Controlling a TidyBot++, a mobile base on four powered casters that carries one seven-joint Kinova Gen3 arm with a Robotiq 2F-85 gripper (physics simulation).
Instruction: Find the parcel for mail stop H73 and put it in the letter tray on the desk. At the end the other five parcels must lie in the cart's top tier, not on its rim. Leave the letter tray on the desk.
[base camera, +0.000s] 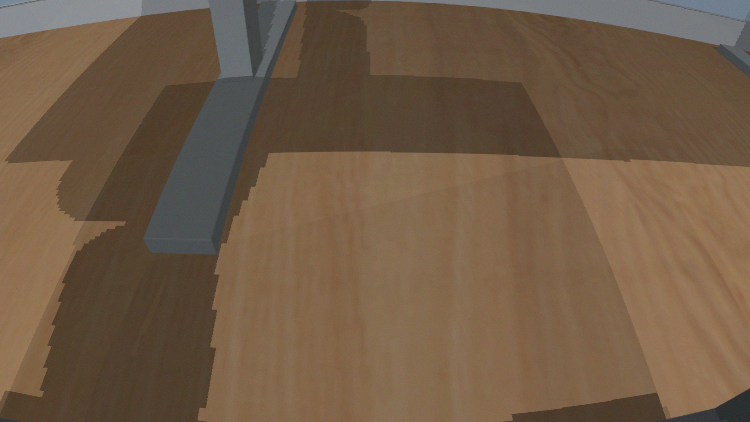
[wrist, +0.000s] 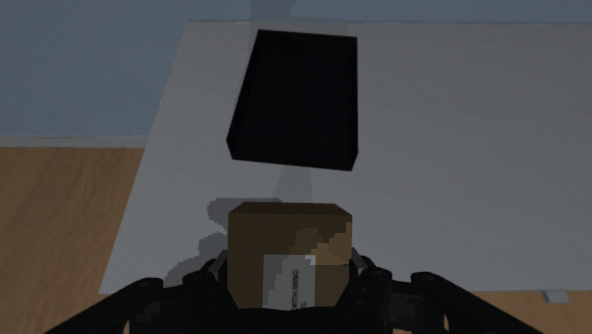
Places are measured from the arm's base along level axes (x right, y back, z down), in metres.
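Where they show: gripper, fingertip midpoint: (wrist: 288, 265).
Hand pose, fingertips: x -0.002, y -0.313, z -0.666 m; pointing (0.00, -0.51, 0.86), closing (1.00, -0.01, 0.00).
Things, the pixels of their top centre, and the offset from my fingertips. "spot": a spot on its surface instead. Level surfaces: height alone.
- brown box parcel, top centre: (wrist: 287, 271) dz -0.040, dx +0.000, dy +0.010 m
- black letter tray, top centre: (wrist: 300, 81) dz +0.272, dx +0.023, dy -0.450 m
- grey-white desk, surface height: dz +0.343 m
- upright leg, surface spot: (base camera: 233, 39) spot: dz +0.964, dx -0.177, dy -0.367 m
- wooden floor, surface height: dz +1.062 m
- foot, surface spot: (base camera: 736, 60) spot: dz +1.048, dx +1.025, dy -0.668 m
A brown box parcel (wrist: 290, 235) with a white label shows at the bottom middle of the wrist view. The print on the label is partly cut off, and I cannot read a mail stop on it. My gripper (wrist: 288, 265) is shut on this parcel, one finger on each side, and holds it above the near part of the desk. The black letter tray (wrist: 300, 95) lies on the grey-white desk (wrist: 450, 150), beyond the parcel in the wrist view, apart from it. The inside of the tray is very dark. The cart and the other five parcels do not show.
In the base camera view a grey desk foot (base camera: 194, 173) with an upright leg (base camera: 233, 39) stands on the wooden floor (base camera: 419, 272), left of the middle. Part of another foot (base camera: 736, 60) shows at the far right. A blue wall (wrist: 85, 65) is behind the desk.
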